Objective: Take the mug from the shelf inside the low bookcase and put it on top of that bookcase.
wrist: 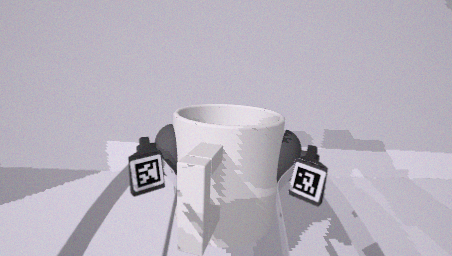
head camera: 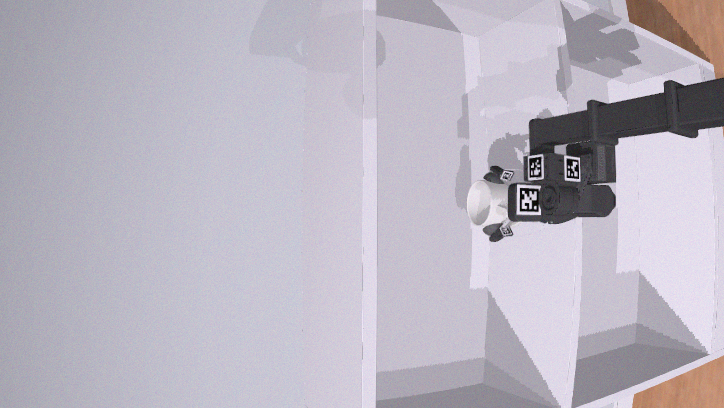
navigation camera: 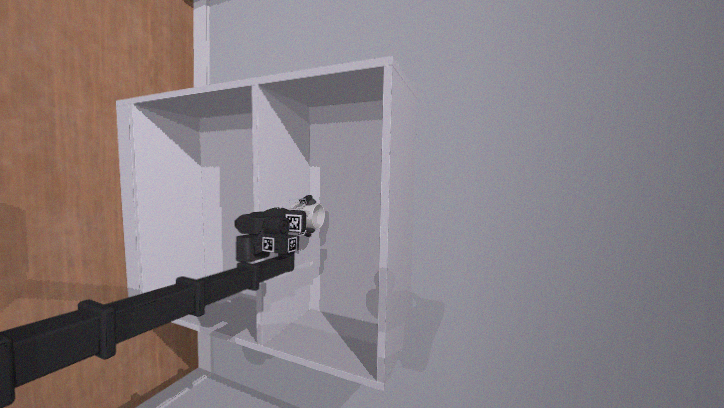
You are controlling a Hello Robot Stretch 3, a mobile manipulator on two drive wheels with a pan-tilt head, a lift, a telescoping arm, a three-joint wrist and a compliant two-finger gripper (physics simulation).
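Frame: origin at the robot's base, x ahead, y left, z up, level; millimetres.
Seen in the pictures: gripper, between the fingertips: (head camera: 488,204) (navigation camera: 312,215).
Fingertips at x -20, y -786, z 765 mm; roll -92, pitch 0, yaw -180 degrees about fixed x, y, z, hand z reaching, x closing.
Observation:
Offsets run from my fingertips to a thing's top centre. "spot": to the spot under its first point. Level surfaces: height alone.
The white mug {spot: dx -3, dy -24, dz +7 mm} (head camera: 477,202) (navigation camera: 317,216) (wrist: 240,165) is roughly upright inside the upper compartment of the low white bookcase {spot: dx +109, dy +147, dz +286 mm} (head camera: 369,283) (navigation camera: 387,167), its handle facing the wrist camera. My gripper (head camera: 494,202) (navigation camera: 308,216) (wrist: 227,145) is shut on the mug, with one dark fingertip pressed against each side of its body. The mug seems to hang a little above the inner shelf {dz -89 mm} (head camera: 521,283) (navigation camera: 276,152), below the top board. Its base is cut off in the wrist view and hidden by the wrist in the others.
The top board's front edge lies left of the mug in the head view and right of it in the navigation view. The dark arm (head camera: 638,119) (navigation camera: 151,301) reaches in from the front. Side panels (navigation camera: 324,70) bound the compartment. A grey wall (head camera: 151,202) (navigation camera: 557,202) stands behind the bookcase.

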